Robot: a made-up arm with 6 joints.
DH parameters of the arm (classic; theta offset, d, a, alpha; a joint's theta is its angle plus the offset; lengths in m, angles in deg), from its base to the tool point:
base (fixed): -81.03 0 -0.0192 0
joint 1: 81.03 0.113 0.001 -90
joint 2: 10.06 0 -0.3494 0
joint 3: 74.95 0.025 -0.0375 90
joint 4: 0 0.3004 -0.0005 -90
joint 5: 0 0.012 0.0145 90
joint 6: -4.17 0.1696 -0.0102 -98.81
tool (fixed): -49.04 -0.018 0 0
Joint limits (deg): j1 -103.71..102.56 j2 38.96..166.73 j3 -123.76..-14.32 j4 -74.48..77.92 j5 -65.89..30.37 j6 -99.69..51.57
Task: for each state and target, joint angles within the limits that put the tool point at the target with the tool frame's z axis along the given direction. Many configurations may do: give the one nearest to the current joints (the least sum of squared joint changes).
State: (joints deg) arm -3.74 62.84 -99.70 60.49 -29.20 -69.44
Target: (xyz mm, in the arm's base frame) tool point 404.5 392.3 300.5 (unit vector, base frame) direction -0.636 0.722 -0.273
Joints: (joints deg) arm 44.96 97.67 -64.29 61.04 -20.15 -69.38
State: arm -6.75 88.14 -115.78 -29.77 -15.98 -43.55
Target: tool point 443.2 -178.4 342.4 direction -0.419 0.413 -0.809
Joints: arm -25.52 85.31 -65.28 -30.95 13.70 -45.41
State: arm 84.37 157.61 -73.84 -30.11 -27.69 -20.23
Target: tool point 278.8 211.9 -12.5 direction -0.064 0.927 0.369
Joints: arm 32.73 106.53 -26.32 12.78 -14.24 26.97
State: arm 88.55 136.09 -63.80 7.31 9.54 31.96
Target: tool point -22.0 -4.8 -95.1 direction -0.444 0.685 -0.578
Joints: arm 45.19 166.49 -20.67 -11.63 29.98 51.57
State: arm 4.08 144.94 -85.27 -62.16 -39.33 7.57
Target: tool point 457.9 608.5 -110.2 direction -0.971 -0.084 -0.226
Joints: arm 44.70 166.73 -121.69 -73.67 -31.05 39.76
